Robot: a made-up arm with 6 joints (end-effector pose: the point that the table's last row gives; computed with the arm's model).
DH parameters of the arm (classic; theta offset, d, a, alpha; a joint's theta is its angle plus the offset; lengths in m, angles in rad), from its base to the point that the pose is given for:
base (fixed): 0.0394 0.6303 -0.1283 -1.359
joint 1: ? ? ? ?
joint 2: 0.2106 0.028 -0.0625 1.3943
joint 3: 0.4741 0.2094 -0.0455 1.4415
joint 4: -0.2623 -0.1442 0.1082 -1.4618
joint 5: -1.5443 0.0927 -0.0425 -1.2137
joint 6: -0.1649 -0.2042 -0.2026 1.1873
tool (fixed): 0.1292 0.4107 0 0
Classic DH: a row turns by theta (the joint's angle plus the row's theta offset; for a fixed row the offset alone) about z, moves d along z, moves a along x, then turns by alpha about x.
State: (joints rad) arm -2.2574 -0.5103 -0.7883 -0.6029 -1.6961 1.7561
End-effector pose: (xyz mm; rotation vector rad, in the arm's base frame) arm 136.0 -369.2 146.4 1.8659 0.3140 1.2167
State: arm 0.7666 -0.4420 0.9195 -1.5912 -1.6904 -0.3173
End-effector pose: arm -294.5 375.6 712.5 -0.7357 -0.3834 -2.0458
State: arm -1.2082 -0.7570 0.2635 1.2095 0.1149 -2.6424
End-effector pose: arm -392.1 -90.6 283.0 -2.1311 -0.8116 1.4136
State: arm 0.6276 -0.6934 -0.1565 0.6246 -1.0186 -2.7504
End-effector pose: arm -129.4 -41.8 721.6 -1.5700 0.6553 -1.9776
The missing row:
joint 1: -1.0961 -0.051 -0.0729 1.4833
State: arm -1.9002 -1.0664 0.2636 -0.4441 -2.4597 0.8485
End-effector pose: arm 32.2 -114.5 -52.4 2.5355 0.7666 0.7714
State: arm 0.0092 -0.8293 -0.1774 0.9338 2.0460 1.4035
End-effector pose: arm -674.0 -498.6 221.1 0.1122 -1.5676 0.6014
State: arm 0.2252 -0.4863 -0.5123 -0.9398 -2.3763 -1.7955
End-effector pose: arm -208.8 168.7 343.8 -2.6070 0.4398 -0.8677
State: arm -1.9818 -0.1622 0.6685 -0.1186 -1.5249 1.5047
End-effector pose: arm 277.4 -532.0 266.0 0.9030 -0.9656 1.5432
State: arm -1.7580 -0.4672 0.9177 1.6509 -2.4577 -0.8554
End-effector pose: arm 37.7 -660.4 272.6 1.1192 -0.6178 0.3564
